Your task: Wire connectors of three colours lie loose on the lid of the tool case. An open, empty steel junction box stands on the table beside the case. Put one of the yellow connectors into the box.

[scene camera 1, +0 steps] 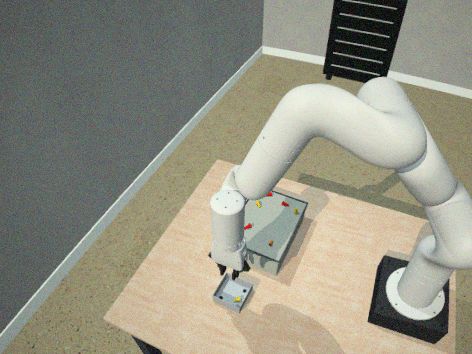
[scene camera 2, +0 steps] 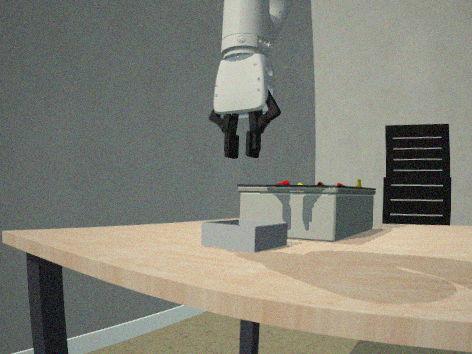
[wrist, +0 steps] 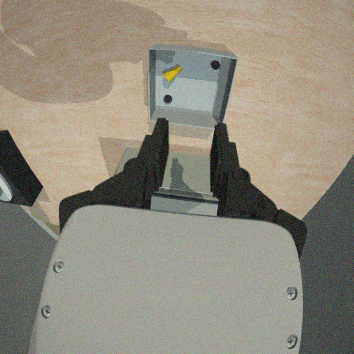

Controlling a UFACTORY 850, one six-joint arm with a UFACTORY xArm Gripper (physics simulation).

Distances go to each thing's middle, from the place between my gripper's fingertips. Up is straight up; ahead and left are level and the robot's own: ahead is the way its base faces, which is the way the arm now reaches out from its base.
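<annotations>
I see that the steel junction box (scene camera 2: 243, 235) is 120 mm below my hand, 10 mm behind it and 10 mm to the right of it. The grey tool case (scene camera 2: 329, 213) sits 90 mm below my hand, 40 mm behind it and 280 mm to the right of it.
</annotations>
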